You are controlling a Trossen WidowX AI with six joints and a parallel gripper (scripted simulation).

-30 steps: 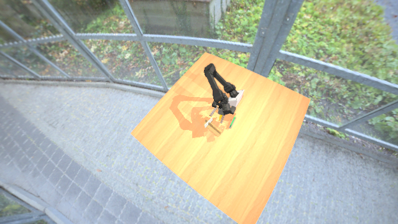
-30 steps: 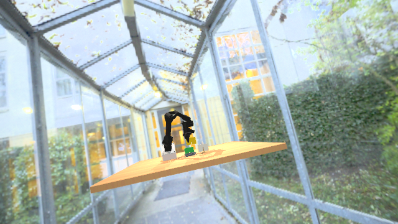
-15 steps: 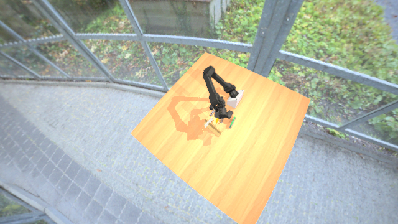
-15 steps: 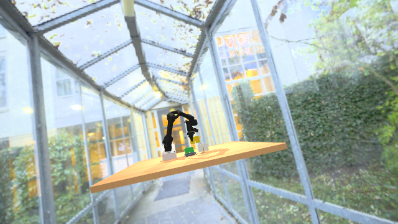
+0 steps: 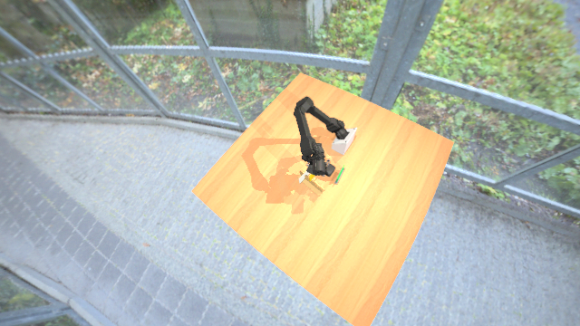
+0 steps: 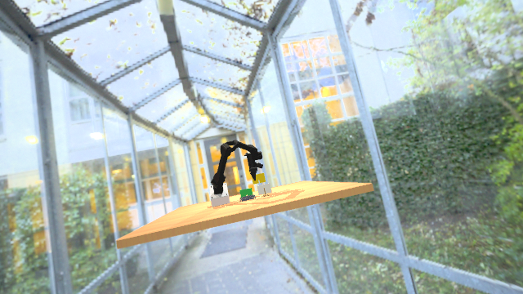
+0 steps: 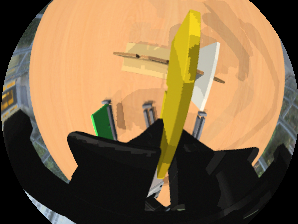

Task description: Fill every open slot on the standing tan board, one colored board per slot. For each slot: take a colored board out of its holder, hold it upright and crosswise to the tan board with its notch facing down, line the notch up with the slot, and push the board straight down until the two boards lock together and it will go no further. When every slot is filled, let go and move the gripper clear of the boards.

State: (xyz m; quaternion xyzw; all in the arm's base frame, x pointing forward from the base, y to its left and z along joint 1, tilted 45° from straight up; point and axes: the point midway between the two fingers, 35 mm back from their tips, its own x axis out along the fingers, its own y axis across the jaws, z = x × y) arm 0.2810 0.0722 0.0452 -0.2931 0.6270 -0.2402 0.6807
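Now: the tan board 100 mm below my gripper tip, 60 mm ahead of it and 10 mm to the right of it. From my gripper tip the other things lie so: green board: 100 mm to the left, 90 mm below, 90 mm behind; then grey board: 80 mm below, 60 mm ahead, 50 mm to the right; then yellow board: 30 mm ahead.
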